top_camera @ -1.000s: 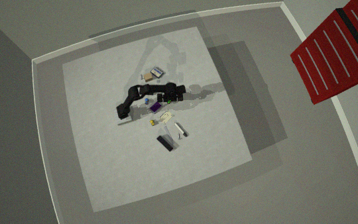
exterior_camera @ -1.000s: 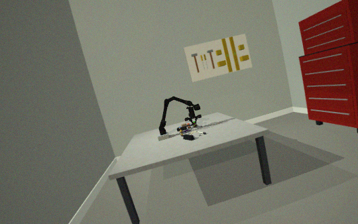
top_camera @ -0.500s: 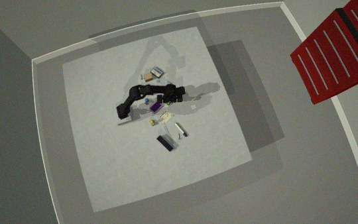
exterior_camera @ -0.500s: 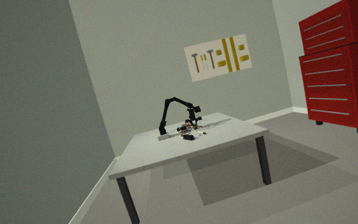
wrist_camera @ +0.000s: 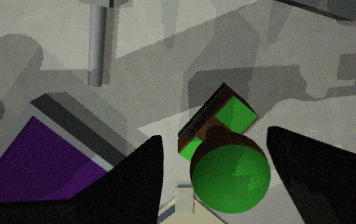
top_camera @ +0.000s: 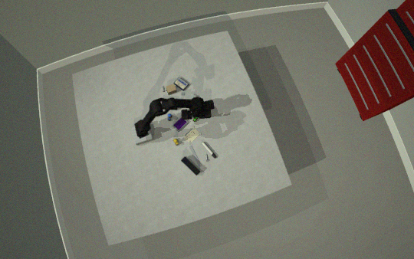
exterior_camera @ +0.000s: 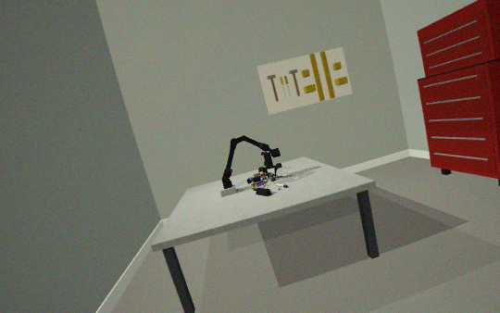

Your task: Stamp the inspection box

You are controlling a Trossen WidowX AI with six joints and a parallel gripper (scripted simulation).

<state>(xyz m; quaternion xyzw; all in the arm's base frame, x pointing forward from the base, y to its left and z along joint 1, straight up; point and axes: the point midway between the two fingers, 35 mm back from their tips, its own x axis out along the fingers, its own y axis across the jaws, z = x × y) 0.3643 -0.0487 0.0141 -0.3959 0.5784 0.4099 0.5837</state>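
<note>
The green stamp is 10 mm below my gripper tip. The rest, counted from my gripper tip: ink pad 110 mm behind, 10 mm to the left, 20 mm below; red stamp 40 mm behind, 140 mm to the left, 10 mm below; cream card 70 mm behind, 90 mm to the right, 30 mm below.
</note>
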